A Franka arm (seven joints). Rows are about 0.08 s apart.
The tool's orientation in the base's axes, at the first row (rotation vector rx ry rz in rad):
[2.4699 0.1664 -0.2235]
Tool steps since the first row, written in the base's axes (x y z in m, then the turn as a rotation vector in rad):
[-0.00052 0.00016 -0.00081 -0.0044 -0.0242 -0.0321]
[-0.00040 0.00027 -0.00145 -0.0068 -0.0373 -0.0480]
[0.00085 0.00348 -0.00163 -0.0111 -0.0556 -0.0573]
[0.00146 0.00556 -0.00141 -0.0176 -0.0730 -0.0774]
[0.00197 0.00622 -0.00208 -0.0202 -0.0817 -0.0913]
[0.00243 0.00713 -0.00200 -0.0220 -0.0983 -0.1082]
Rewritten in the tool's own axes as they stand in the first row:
[-0.00034 -0.00070 0.00059 0.0006 -0.0009 0.0404]
[-0.00008 -0.00114 0.00101 0.0006 -0.0005 0.0612]
[0.00138 -0.00355 -0.00098 -0.0029 0.0076 0.0802]
[0.00207 -0.00495 -0.00251 -0.0063 0.0081 0.1073]
[0.00274 -0.00577 -0.00245 -0.0067 0.0062 0.1238]
[0.00324 -0.00636 -0.00313 -0.0061 0.0089 0.1474]

